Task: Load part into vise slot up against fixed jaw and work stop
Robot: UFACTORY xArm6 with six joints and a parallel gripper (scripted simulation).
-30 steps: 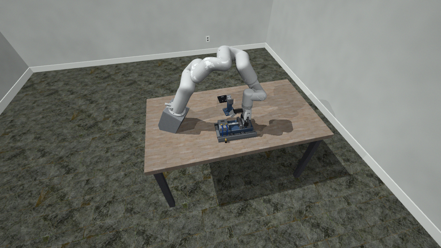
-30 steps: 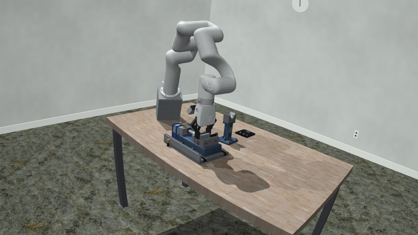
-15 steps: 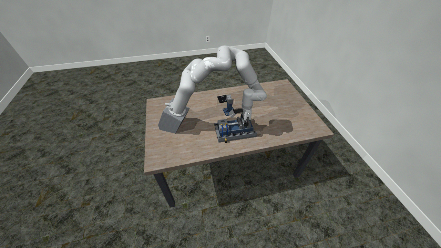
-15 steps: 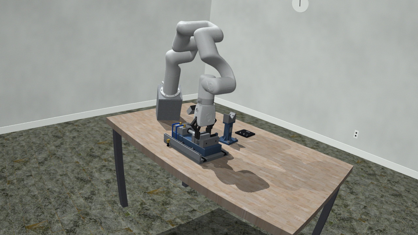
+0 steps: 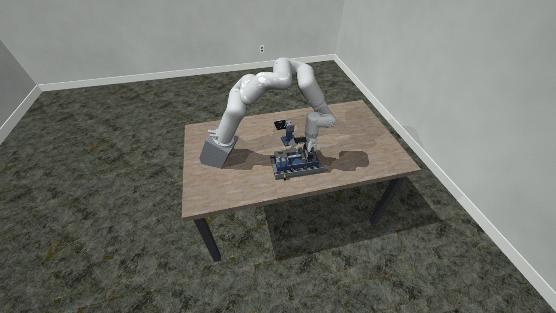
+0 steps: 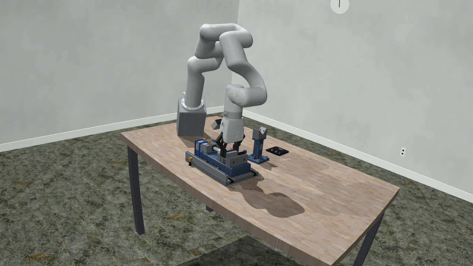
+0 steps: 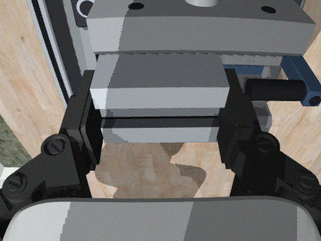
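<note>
Now: the grey block right at my hand. Round my hand: dark work stop rod 7 cm to the left, 2 cm below; then fixed jaw 3 cm ahead, 2 cm to the left, 3 cm below; then moving jaw 3 cm behind, 2 cm to the left, 3 cm below.
</note>
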